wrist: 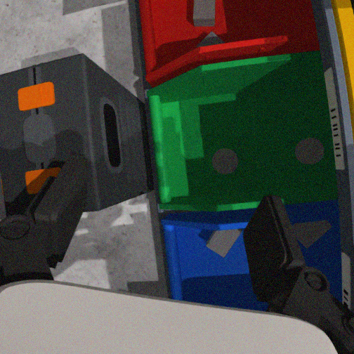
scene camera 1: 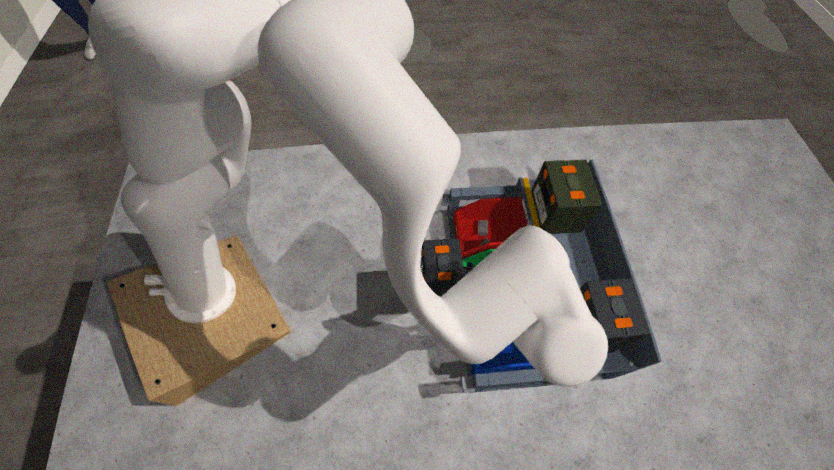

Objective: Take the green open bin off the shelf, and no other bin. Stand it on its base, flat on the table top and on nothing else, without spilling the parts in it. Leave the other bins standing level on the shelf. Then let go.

Labels:
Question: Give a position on a dark case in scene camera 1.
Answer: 439,258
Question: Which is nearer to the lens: the dark case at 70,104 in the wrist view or the blue bin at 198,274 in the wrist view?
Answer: The dark case.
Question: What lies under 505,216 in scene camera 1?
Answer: A red bin.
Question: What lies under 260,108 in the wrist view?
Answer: A green open bin.

